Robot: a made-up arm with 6 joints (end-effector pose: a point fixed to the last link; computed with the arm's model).
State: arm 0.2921 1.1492 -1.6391 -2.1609 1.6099 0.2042
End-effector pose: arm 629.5 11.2 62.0 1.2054 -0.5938 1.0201
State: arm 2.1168 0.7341 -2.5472 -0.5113 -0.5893 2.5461
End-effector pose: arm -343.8 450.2 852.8 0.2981 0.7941 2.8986
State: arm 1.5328 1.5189 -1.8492 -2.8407 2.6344 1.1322
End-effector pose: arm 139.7 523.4 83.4 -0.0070 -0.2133 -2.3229
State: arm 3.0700 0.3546 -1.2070 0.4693 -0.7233 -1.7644
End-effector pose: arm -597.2 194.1 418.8 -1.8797 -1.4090 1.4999
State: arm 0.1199 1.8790 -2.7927 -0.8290 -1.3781 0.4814
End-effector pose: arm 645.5 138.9 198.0 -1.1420 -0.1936 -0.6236
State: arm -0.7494 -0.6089 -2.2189 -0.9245 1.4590 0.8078
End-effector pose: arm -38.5 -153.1 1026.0 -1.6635 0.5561 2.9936
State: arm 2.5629 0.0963 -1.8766 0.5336 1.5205 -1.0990
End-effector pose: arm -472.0 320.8 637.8 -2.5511 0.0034 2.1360
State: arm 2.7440 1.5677 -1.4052 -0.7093 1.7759 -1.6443
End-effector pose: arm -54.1 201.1 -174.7 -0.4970 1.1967 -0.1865
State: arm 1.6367 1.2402 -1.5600 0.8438 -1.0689 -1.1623
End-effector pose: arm 179.7 533.3 66.3 -2.0075 -0.8675 -0.3413
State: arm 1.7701 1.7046 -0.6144 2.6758 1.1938 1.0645
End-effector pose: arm 75.6 -194.2 -116.8 -2.8408 -0.3194 2.4245
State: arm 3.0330 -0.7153 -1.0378 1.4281 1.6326 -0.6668
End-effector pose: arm -388.1 -46.8 654.5 -1.7725 0.7186 2.9346
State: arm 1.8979 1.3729 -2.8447 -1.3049 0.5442 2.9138
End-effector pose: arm -262.0 795.3 413.4 -2.9235 1.3436 -1.5576
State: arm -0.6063 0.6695 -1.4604 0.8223 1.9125 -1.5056
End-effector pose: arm 432.3 -248.1 131.3 -2.0122 1.0292 -0.2065
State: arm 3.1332 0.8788 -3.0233 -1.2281 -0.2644 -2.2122
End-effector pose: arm -532.4 -107.8 909.9 0.8725 0.3776 -1.5673
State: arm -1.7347 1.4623 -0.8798 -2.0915 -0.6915 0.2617
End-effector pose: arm 97.5 11.7 -73.7 -2.2384 0.7119 -1.3162
